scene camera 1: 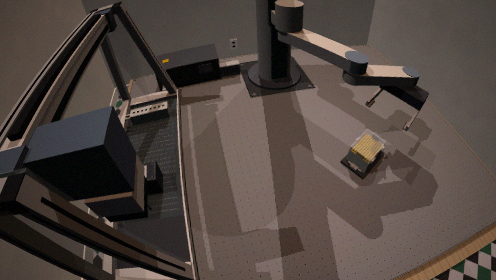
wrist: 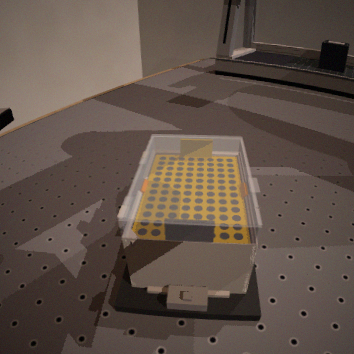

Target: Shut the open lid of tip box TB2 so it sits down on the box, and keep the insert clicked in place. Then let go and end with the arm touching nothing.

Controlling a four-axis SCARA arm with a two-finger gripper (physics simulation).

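Frame: origin at the arm's base, x ahead, y left, z up, level; metres.
Seen in the pictures: gripper, fingertip midpoint: (scene camera 1: 386,115) (wrist: 179,87); arm's base at its link origin: (scene camera 1: 274,76).
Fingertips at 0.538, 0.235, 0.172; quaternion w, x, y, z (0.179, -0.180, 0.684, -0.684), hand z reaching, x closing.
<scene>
Offsets run from my fingertips to a thing's top centre, as dx, dy, dz. "*": to the spot under its first point. Level surfaces: height alone.
The tip box TB2 {+0.034, -0.072, -0.082} (scene camera 1: 358,161) (wrist: 190,265) stands on a dark base plate. Its yellow insert {+0.034, -0.072, -0.085} (scene camera 1: 367,145) (wrist: 192,190), with rows of dark holes, looks level inside the box, and orange tabs show at its two sides. The clear lid {* +0.009, -0.022, -0.081} (scene camera 1: 376,134) (wrist: 230,145) extends over the insert, which shows through it. The lid's near edge appears slightly above the box rim in the wrist view; whether it is fully seated I cannot tell. My gripper (scene camera 1: 388,116) is open and empty, beyond the box and apart from it. Part of one finger shows at the wrist view's left edge.
A framed machine with a large dark block {* +0.240, -0.750, +0.320} (scene camera 1: 75,155) stands on the left. A black case {* -0.573, -0.606, -0.055} (scene camera 1: 192,65) is at the back wall, beside the arm's column (scene camera 1: 273,55). The perforated table {dz -0.159} (scene camera 1: 250,200) has a wooden edge at the right.
</scene>
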